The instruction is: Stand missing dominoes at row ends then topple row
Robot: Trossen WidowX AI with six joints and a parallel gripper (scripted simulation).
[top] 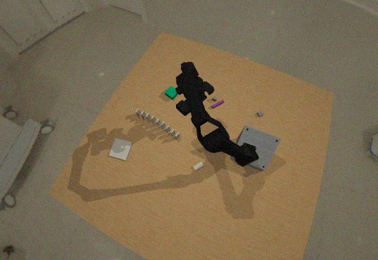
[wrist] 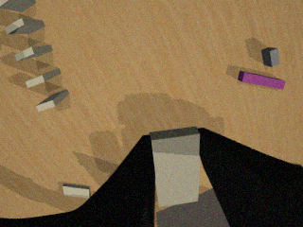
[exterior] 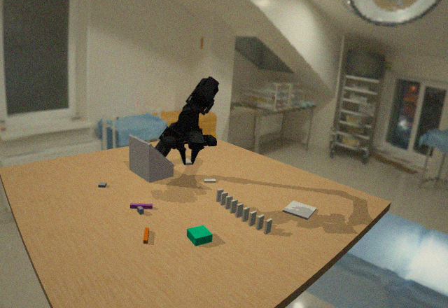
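Now: the purple bar 160 mm below my gripper tip, 150 mm to the right of it and 80 mm behind it. The rest, counted from my gripper tip: orange bar (240 mm to the right, 160 mm below, 90 mm ahead); flat white tile (310 mm to the left, 310 mm ahead, 160 mm below); green block (190 mm ahead, 150 mm below, 110 mm to the right).
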